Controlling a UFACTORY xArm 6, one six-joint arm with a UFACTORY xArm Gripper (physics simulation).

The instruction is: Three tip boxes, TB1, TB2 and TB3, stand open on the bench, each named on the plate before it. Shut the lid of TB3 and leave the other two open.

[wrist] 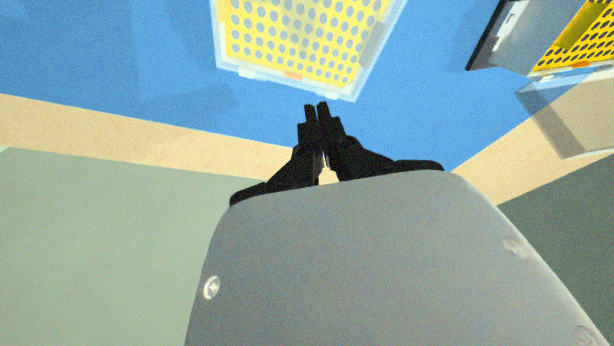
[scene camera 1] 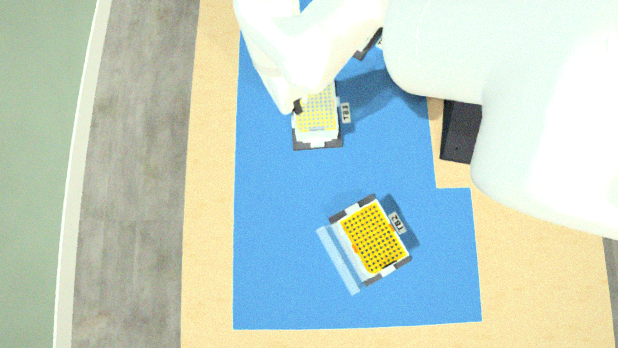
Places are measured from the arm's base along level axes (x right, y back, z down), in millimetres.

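Where they show: gripper, fingertip midpoint: point(wrist: 316, 120).
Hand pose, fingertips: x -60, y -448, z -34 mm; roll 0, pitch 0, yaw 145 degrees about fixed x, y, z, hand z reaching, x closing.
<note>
Each offset is from my fingertips to the top centre of the thing. "spot": to the spot under its first point. Level surfaces: height alone.
TB3 {dz +33, dx +30, dy +58 mm} point(scene camera 1: 317, 120) point(wrist: 295, 45) stands near the mat's left edge in the scene view, its yellow rack seen pale through the clear lid, which is over the box. I cannot tell whether the lid is fully seated. My gripper point(scene camera 1: 298, 106) point(wrist: 316, 120) is shut and empty, its tips at TB3's hinge side. TB2 {dz +36, dx -228, dy +183 mm} point(scene camera 1: 376, 237) point(wrist: 595, 37) stands lower in the scene view, and its clear lid {dz -43, dx -266, dy +128 mm} point(scene camera 1: 337, 260) point(wrist: 550, 122) is swung open to the left there. TB1 is mostly hidden behind the arm; a dark base corner {spot: dz +102, dx +187, dy +136 mm} point(scene camera 1: 361, 53) shows.
The TB3 name plate {spot: dz +108, dx +37, dy +112 mm} point(scene camera 1: 345, 113) and TB2 name plate {spot: dz +108, dx -188, dy +238 mm} point(scene camera 1: 397, 222) lie beside their boxes on the blue mat {dz +110 mm} point(scene camera 1: 280, 280). The white arm covers the top and right of the scene view. A dark block point(scene camera 1: 460, 132) stands partly under it on the wooden bench {dz +113 mm} point(scene camera 1: 210, 225).
</note>
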